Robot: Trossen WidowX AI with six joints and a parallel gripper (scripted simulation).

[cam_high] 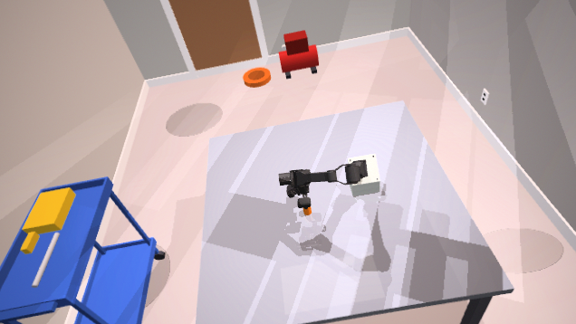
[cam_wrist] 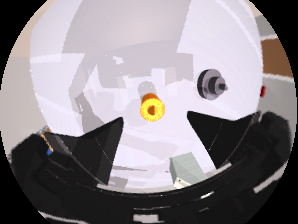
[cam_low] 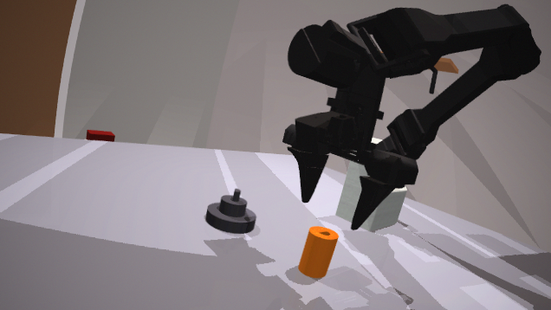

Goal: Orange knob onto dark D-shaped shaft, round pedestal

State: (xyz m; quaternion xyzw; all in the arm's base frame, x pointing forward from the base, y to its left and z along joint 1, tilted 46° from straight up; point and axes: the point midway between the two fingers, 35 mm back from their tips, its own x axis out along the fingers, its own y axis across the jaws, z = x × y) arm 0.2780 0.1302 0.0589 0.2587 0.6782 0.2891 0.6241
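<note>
The orange knob is 5 cm below my gripper tip. From my gripper tip the other things lie so: dark round pedestal (16 cm to the right, 5 cm below, 4 cm ahead).
</note>
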